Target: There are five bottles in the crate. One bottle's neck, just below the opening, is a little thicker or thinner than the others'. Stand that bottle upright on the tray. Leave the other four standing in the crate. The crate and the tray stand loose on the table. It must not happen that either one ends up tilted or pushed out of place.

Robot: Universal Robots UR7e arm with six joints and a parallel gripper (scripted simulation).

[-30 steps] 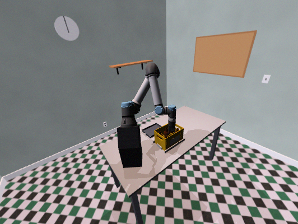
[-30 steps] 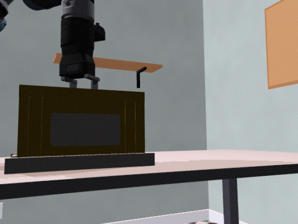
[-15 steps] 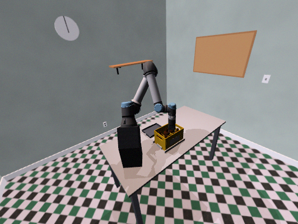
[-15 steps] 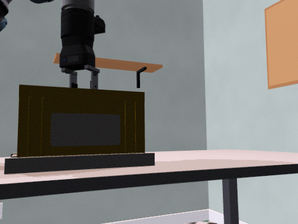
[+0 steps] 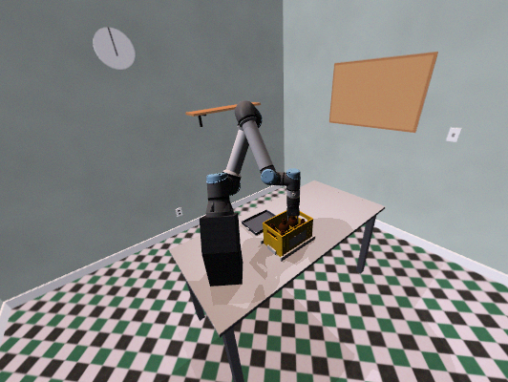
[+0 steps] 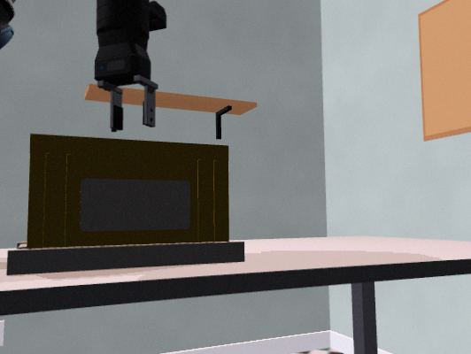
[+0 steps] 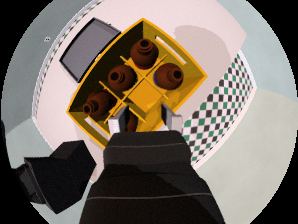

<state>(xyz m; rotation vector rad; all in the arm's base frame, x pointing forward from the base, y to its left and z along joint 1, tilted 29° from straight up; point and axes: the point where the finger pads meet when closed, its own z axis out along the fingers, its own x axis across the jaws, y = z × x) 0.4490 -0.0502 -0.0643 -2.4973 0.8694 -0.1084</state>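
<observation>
Now: the crate 140 mm below my hand, 40 mm to the left of it and 10 mm behind it. From my hand the other things lie so: dark tray (320 mm to the left, 210 mm below, 60 mm behind); brown bottle (130 mm below, 100 mm to the left, 80 mm ahead).
</observation>
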